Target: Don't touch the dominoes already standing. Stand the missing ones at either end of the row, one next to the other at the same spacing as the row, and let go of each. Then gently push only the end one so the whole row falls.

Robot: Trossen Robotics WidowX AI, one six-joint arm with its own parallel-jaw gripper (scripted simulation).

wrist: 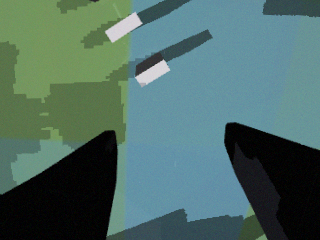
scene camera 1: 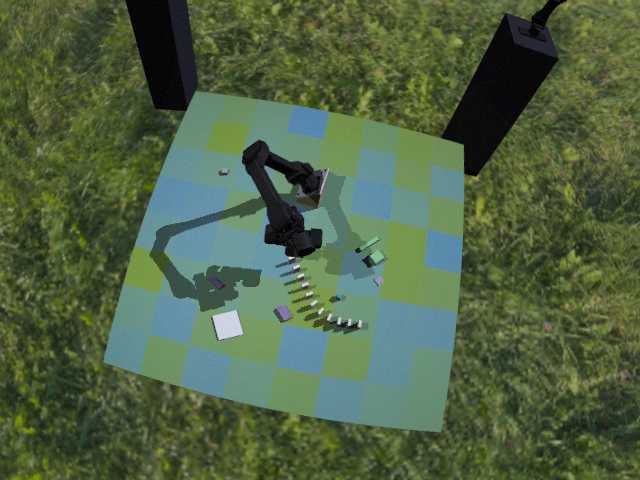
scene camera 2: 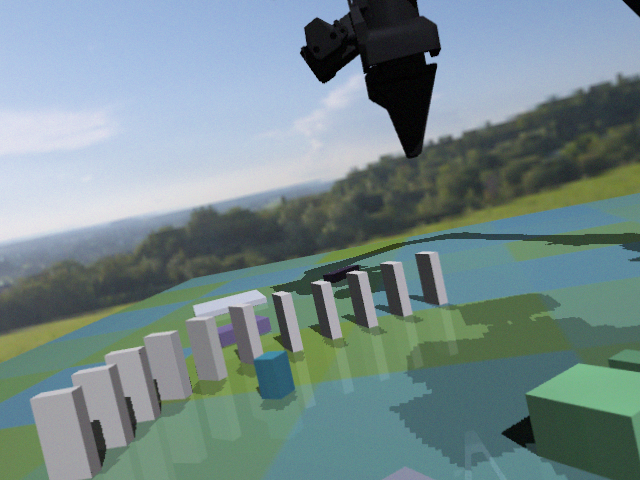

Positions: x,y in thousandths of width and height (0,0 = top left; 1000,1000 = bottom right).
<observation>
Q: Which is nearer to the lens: the teal cube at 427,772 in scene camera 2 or the white domino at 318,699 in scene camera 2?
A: The teal cube.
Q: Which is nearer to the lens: the white flat tile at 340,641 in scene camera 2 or the white domino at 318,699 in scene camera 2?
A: The white domino.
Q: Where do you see a white domino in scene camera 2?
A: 263,766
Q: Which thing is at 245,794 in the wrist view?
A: My gripper.
</observation>
